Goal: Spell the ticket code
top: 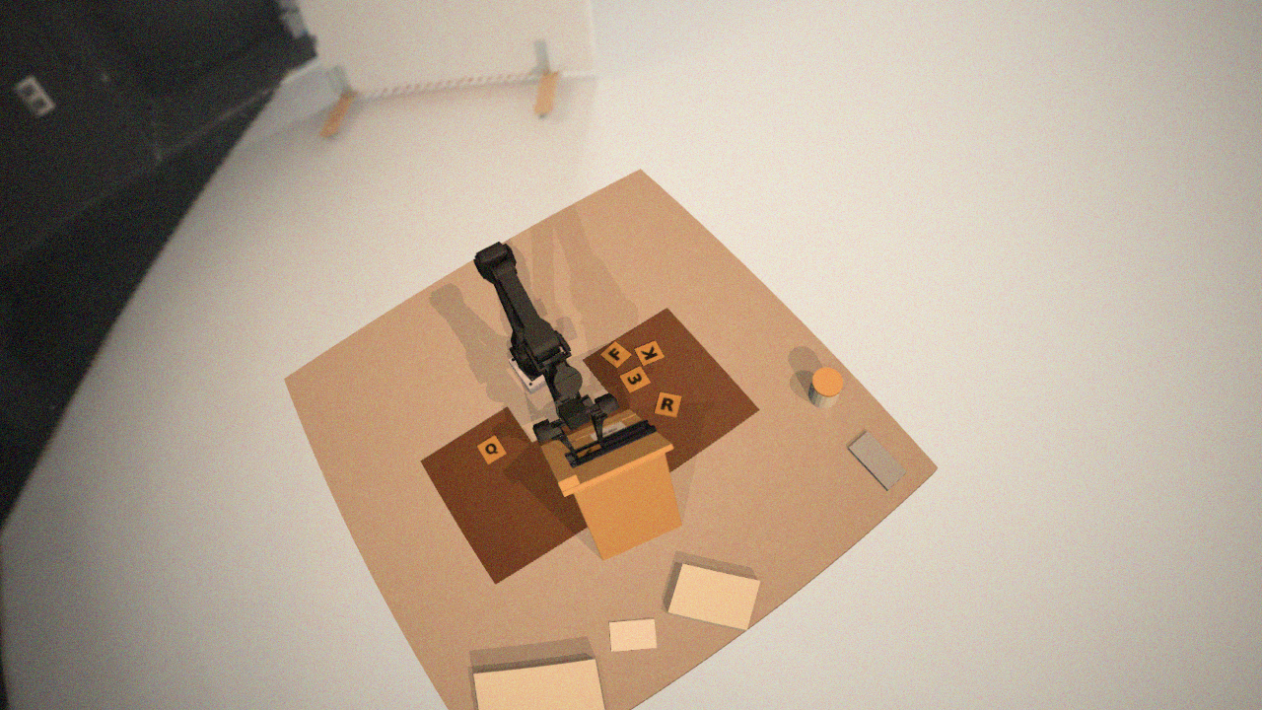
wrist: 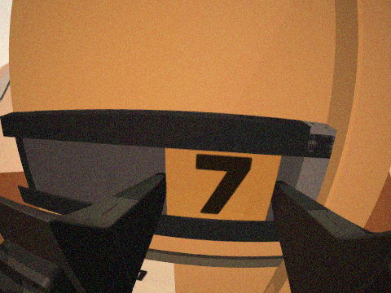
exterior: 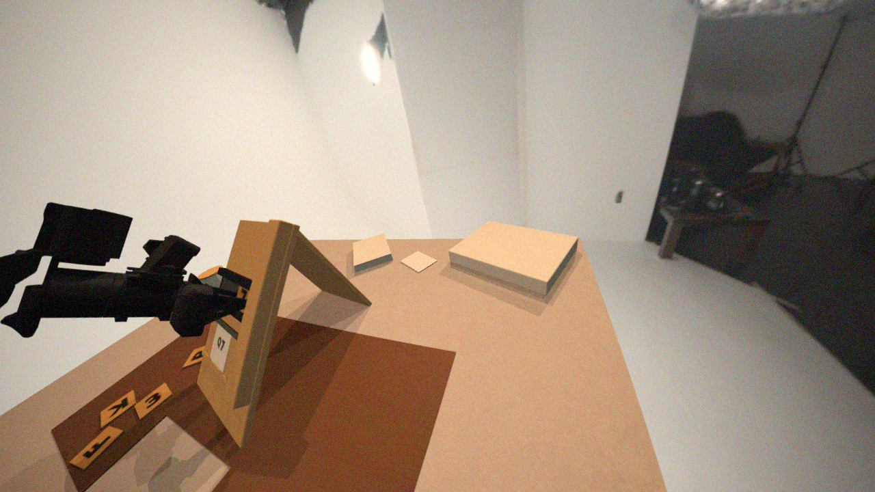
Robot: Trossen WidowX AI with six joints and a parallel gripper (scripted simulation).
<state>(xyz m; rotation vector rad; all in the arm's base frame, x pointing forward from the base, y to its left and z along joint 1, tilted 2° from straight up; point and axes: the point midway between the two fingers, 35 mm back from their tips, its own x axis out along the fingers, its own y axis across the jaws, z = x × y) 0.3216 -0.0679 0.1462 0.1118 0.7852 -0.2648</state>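
My gripper tip is 5 cm past the white ticket, 8 cm to the right of it and 8 cm above it. Also, from my gripper tip: large box 36 cm ahead, 46 cm to the right, 14 cm below; then small card 35 cm ahead, 19 cm to the right, 16 cm below; then grey block 44 cm ahead, 53 cm to the left, 16 cm below.
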